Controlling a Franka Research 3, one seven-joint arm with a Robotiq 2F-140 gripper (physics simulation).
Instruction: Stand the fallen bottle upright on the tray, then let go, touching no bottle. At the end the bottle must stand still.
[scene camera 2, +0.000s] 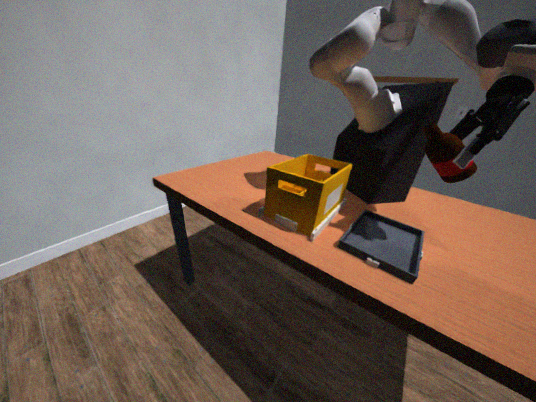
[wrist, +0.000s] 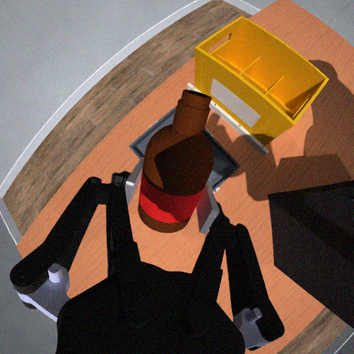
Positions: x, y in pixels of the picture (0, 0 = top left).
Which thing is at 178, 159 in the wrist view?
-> A brown bottle.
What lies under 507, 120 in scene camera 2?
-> The gripper.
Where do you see the gripper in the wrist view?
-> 172, 178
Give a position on a brown bottle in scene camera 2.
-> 442, 148
